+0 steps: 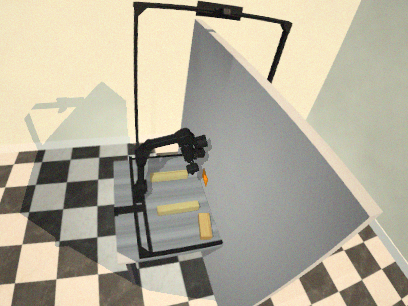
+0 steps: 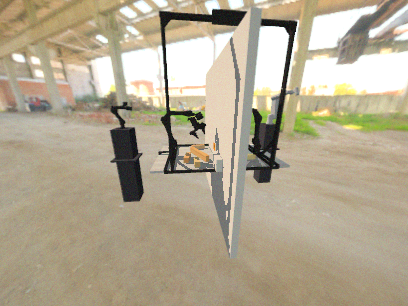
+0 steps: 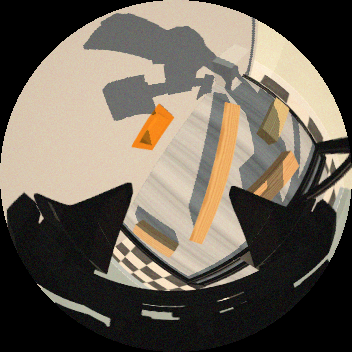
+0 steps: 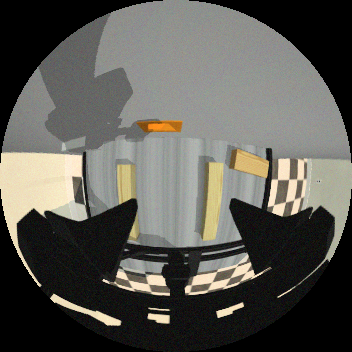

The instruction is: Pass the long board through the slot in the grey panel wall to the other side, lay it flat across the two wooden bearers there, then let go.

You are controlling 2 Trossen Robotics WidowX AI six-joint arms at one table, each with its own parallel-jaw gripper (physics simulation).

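Frame: origin at the left arm's base, x ahead, y left, z up, level; millimetres.
Where they show: left gripper, fingertip midpoint: [image 2: 201,136] [image 3: 182,189]; right gripper, fingertip midpoint: [image 4: 185,204]; right arm's base, origin of the base link: [image 1: 138,198] [image 2: 256,151] [image 4: 175,256].
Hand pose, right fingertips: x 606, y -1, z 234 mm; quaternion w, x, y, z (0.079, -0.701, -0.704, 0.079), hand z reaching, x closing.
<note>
Things, the pixels of their centre, and the offset from my right fingertips. "spot": a spot on its surface instead.
- long board, body centre: [image 3: 218,176] [image 2: 199,153] 332 mm back, 38 mm right, 223 mm down
- orange rim, surface spot: [image 3: 141,142] [image 2: 213,144] spot: 173 mm back, 8 mm right, 139 mm down
- wooden block, body centre: [image 4: 250,164] [image 1: 204,225] 49 mm back, 255 mm left, 234 mm down
- yellowish block, body centre: [image 3: 273,120] 370 mm back, 257 mm right, 228 mm down
- orange-brown block, body centre: [image 3: 272,179] 451 mm back, 126 mm right, 228 mm down
The long board [image 2: 199,153] [image 3: 218,172] lies on the table on the left arm's side of the panel wall [image 1: 260,150] [image 2: 220,80] [image 3: 60,135] [image 4: 225,70]. The slot has an orange rim [image 1: 205,178] [image 2: 214,146] [image 3: 141,142] [image 4: 177,126] and sits low in the wall. My left gripper [image 2: 200,134] [image 3: 182,189] is open and empty, above the board. On the wall's other side, two pale yellow bearers [image 1: 169,176] [image 1: 178,208] [image 4: 126,177] [image 4: 213,200] lie apart and roughly parallel. My right gripper [image 1: 192,169] [image 4: 185,204] is open and empty, above the table near the slot.
A wooden block [image 1: 205,226] [image 4: 251,163] lies beside the bearers near the wall. Near the long board lie a yellowish block [image 3: 274,120], an orange-brown block [image 3: 275,175] and another block [image 3: 156,240]. A black frame [image 1: 136,75] [image 2: 164,65] stands around the table.
</note>
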